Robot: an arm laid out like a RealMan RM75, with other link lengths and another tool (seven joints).
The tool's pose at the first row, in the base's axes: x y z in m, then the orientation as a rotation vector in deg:
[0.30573 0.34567 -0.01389 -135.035 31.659 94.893]
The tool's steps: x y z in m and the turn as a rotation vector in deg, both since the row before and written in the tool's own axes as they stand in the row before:
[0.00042 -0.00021 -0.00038 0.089 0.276 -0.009]
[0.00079 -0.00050 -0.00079 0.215 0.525 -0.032]
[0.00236 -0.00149 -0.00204 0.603 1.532 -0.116]
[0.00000 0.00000 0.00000 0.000 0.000 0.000]
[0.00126 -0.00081 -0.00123 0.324 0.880 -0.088]
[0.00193 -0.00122 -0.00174 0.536 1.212 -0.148]
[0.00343 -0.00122 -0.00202 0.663 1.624 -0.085]
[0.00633 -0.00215 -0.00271 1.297 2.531 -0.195]
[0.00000 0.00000 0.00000 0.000 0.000 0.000]
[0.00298 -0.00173 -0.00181 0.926 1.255 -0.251]
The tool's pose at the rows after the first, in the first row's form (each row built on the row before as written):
[0.30627 0.34564 -0.01416 -135.235 31.760 94.530]
[0.30740 0.34565 -0.01464 -135.580 31.965 93.801]
[0.31050 0.34579 -0.01616 -136.581 32.513 91.673]
[0.31050 0.34579 -0.01616 -136.581 32.513 91.673]
[0.31230 0.34580 -0.01688 -137.157 32.782 90.451]
[0.31495 0.34584 -0.01799 -137.867 33.173 88.692]
[0.31840 0.34544 -0.02029 -138.838 33.799 86.406]
[0.32402 0.34493 -0.02479 -140.082 34.836 82.625]
[0.32402 0.34493 -0.02479 -140.082 34.836 82.625]
[0.32750 0.34504 -0.02653 -140.442 35.300 80.502]

